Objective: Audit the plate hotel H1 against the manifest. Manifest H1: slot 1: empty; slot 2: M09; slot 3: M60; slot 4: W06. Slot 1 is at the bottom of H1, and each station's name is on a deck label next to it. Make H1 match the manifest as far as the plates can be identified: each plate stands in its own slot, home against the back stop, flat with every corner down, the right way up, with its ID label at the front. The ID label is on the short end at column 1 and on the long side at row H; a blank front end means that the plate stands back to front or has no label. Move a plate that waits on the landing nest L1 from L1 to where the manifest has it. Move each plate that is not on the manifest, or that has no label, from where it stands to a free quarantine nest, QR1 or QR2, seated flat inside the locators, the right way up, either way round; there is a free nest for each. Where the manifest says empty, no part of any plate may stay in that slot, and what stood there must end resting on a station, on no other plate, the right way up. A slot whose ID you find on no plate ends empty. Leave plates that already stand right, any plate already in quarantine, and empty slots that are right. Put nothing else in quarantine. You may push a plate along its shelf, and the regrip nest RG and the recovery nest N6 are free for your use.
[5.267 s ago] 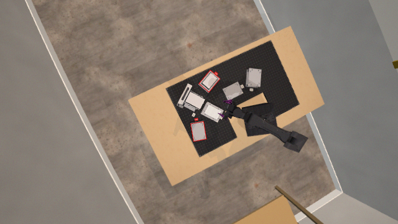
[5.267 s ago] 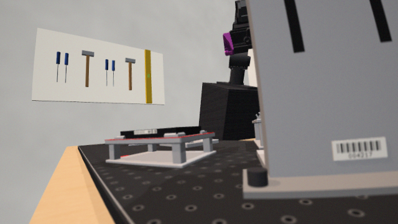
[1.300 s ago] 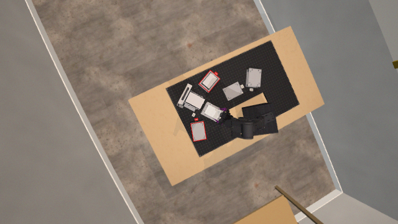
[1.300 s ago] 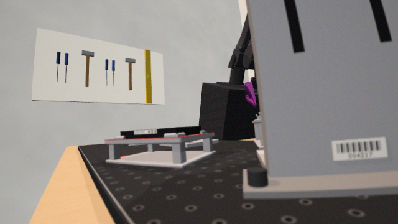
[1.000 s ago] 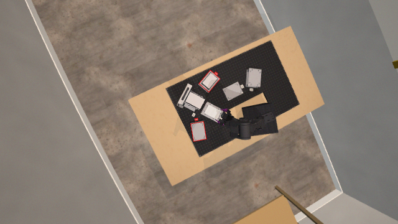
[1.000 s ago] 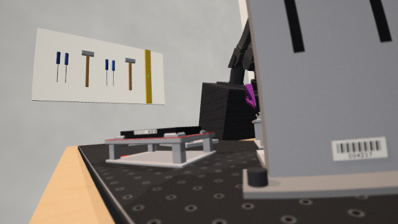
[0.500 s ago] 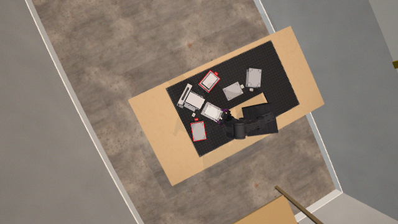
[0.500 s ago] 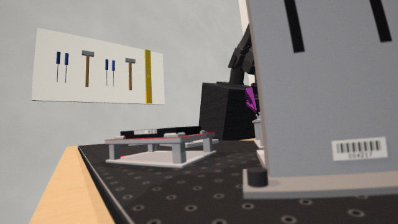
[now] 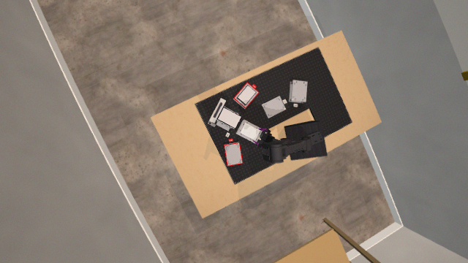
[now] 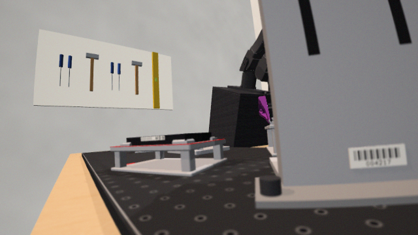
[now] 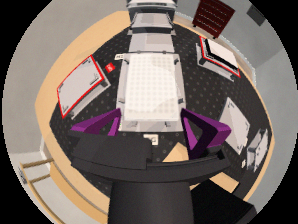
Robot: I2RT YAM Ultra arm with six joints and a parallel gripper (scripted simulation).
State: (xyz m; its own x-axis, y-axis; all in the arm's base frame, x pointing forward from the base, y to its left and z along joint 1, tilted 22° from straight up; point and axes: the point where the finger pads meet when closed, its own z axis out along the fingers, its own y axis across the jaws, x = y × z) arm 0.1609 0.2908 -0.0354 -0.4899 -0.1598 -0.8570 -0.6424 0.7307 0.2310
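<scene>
Now: the white well plate 40 mm ahead of my hand, 30 mm to the left of it and 10 mm below it. Also, from my hand: plate hotel H1: 250 mm ahead, 200 mm to the left, 80 mm above; red-rimmed nest: 70 mm behind, 210 mm to the left, 40 mm below; black-sided plate: 310 mm ahead, 50 mm to the right, 30 mm below.
</scene>
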